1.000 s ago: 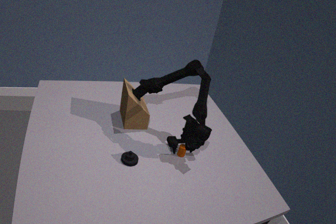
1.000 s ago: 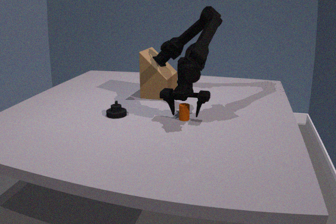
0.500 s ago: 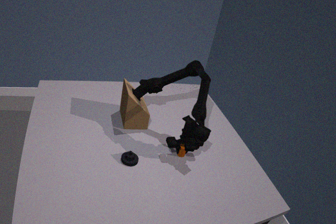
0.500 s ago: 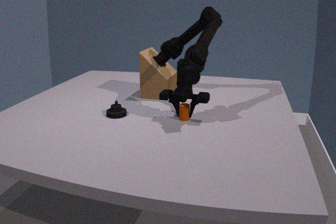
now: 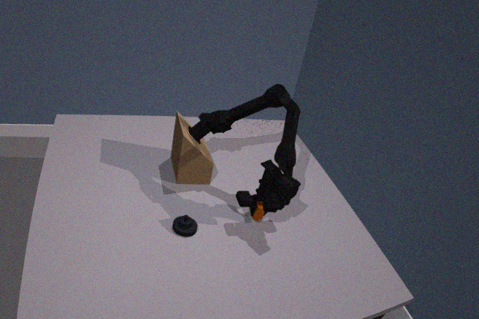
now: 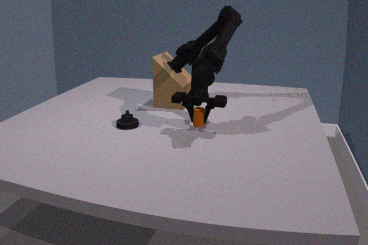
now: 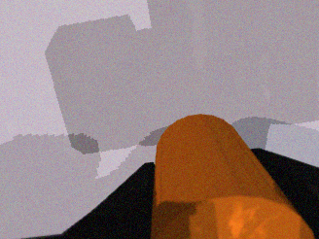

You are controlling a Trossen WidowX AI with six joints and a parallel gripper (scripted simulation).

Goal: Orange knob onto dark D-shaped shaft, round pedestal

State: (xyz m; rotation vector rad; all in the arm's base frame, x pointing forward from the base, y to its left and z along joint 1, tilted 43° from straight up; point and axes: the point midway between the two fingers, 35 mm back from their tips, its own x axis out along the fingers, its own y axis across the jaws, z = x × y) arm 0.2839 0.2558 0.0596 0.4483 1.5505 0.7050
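Right now the dark round pedestal is 26 cm to the right of my gripper tip and 5 cm ahead of it. Round my gripper tip: orange knob: 2 cm above.
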